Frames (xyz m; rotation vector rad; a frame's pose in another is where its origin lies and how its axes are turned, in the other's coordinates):
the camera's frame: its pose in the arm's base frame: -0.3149 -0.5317 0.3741 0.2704 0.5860 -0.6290
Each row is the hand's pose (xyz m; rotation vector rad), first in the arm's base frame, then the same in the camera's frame.
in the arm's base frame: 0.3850 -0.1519 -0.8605 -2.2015 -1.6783 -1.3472
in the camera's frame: 1.0061 0.6536 -0.8479 1.0668 2.3056 1.5356
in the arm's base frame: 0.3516 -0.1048 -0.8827 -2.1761 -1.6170 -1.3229
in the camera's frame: 0.9750 0.6682 -0.8994 1.1215 2.3520 1.5441
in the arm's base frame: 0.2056 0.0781 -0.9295 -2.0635 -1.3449 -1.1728
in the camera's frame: 0.8204 0.7174 -1.0744 -1.2789 -2.3114 -1.3852
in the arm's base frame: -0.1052 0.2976 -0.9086 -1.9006 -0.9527 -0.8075
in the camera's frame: 0.5007 0.6971 -1.2808 -1.4308 -1.9781 -0.8825
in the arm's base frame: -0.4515 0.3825 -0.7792 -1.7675 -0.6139 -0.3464
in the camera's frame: 0.1575 0.5564 -1.3602 -1.6102 -1.6490 -0.3470
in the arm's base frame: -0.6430 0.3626 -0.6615 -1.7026 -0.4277 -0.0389
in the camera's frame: -0.0278 0.4293 -1.3397 -1.7301 -1.4439 -0.0199
